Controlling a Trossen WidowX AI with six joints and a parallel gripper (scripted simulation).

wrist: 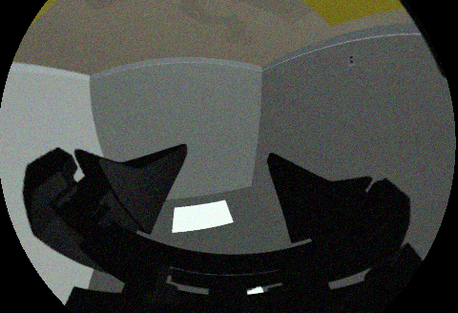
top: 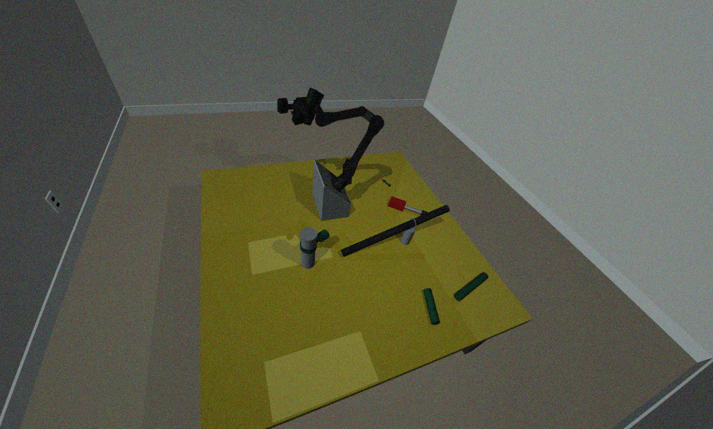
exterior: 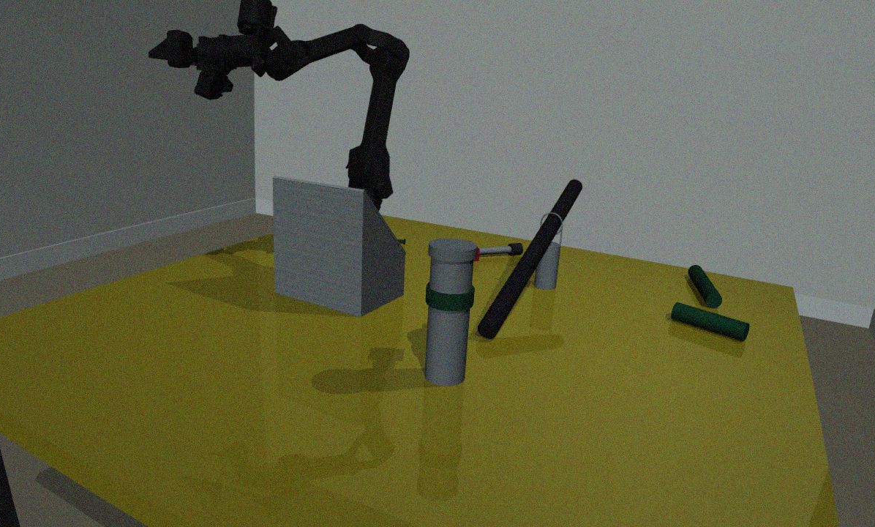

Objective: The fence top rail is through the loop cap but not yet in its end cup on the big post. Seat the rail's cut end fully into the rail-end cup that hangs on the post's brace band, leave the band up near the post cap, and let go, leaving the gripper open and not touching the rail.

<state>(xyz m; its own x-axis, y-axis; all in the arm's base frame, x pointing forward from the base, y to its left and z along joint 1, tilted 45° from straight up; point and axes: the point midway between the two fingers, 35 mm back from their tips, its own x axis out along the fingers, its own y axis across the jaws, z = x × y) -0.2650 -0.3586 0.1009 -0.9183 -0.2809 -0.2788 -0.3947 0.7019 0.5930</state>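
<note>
Now: gripper tip 62 cm short of the green rail-end cup, 8 cm to the right of it and 32 cm above it. From my gripper tip the other things lie so: red-handled tool 39 cm ahead, 63 cm to the left, 44 cm below; short post 60 cm ahead, 52 cm to the left, 35 cm below.
</note>
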